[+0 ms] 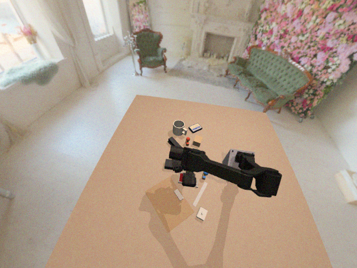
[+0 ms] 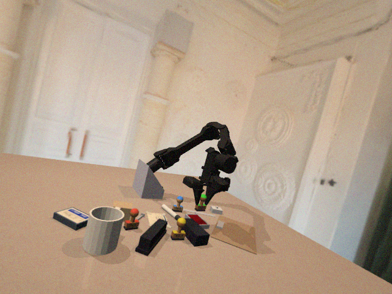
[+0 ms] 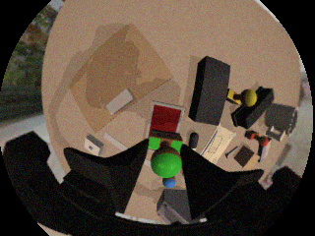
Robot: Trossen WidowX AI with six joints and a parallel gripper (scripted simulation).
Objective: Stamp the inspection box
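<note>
Right now my gripper tip is 7 cm above the red ink pad. From my gripper tip the other things lie so: blue-knobbed stamp: 10 cm behind, 6 cm below, 4 cm to the right; then green-knobbed stamp: right at my gripper tip; then white marker: 8 cm to the right, 7 cm below, 5 cm behind.
</note>
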